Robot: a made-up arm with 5 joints.
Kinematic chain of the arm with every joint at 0, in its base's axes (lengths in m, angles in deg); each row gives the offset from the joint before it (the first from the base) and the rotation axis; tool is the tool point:
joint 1: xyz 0 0 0.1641 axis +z
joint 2: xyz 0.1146 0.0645 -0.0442 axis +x
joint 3: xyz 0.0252 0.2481 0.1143 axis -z
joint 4: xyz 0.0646 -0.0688 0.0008 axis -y
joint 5: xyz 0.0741 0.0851 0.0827 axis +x
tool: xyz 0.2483 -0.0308 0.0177
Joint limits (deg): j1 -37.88..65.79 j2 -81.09..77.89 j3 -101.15..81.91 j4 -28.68..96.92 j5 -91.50..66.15
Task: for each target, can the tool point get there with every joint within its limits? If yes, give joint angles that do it. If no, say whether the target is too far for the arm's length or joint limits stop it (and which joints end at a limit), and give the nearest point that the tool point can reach.
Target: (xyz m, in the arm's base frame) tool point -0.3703 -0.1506 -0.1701
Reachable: no: joint limits stop it (at a limit: joint 1, joint 3, joint 4, joint 5) | nearest point -0.3903 0.2062 -0.3958 | short by 0.423 m
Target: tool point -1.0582 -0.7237 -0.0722
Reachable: no: too far | nearest point -0.0840 -0.3590 0.2373 | short by 1.085 m
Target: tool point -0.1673 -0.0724 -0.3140
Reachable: no: joint limits stop it (at a limit: joint 1, joint 2, joint 3, joint 4, joint 5) | nearest point -0.1908 0.1164 -0.4987 | short by 0.265 m
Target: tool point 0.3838 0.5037 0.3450
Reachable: yes | joints -20.90 -26.48 -80.08 59.49 0.95
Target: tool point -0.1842 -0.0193 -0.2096
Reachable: no: joint limits stop it (at a limit: joint 1, joint 3, joint 4, joint 5) | nearest point -0.2095 0.1249 -0.4931 | short by 0.319 m
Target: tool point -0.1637 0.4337 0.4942
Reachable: yes | joints 39.97 -14.29 -58.64 77.19 -31.95
